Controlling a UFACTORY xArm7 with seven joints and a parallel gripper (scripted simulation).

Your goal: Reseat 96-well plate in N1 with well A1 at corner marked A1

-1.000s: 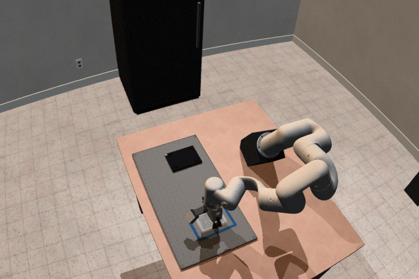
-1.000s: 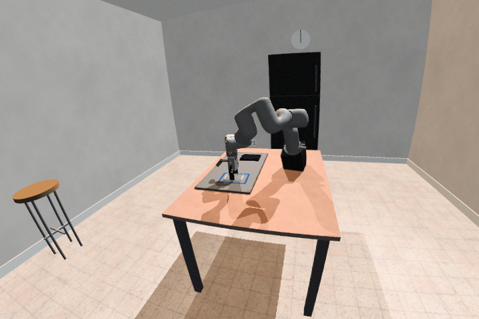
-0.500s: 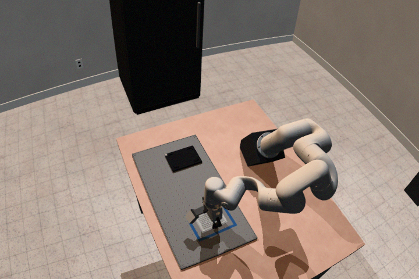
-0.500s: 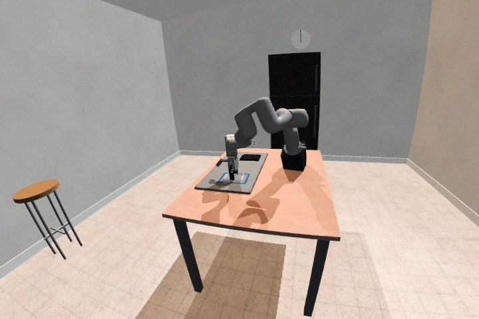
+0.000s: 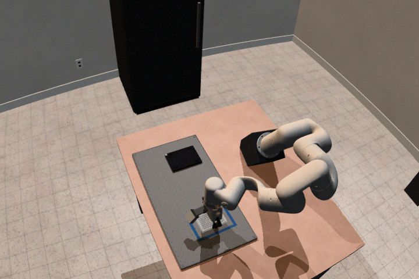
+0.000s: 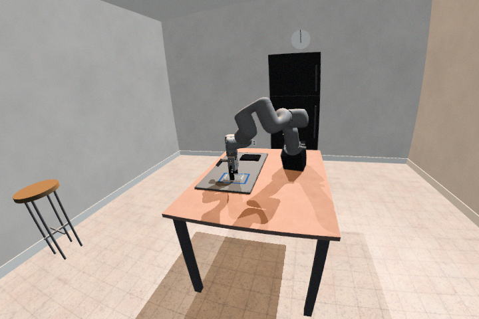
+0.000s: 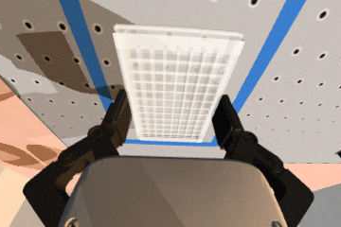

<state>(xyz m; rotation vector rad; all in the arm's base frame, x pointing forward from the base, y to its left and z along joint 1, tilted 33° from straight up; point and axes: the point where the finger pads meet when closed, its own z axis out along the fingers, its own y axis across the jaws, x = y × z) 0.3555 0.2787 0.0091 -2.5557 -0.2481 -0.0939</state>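
The 96-well plate is 10 mm below my hand. From my hand the other things lie so: pale A1 mark: 120 mm ahead, 430 mm to the right, 10 mm below; black plate nest N1: 40 mm ahead, 390 mm to the right, 10 mm below.
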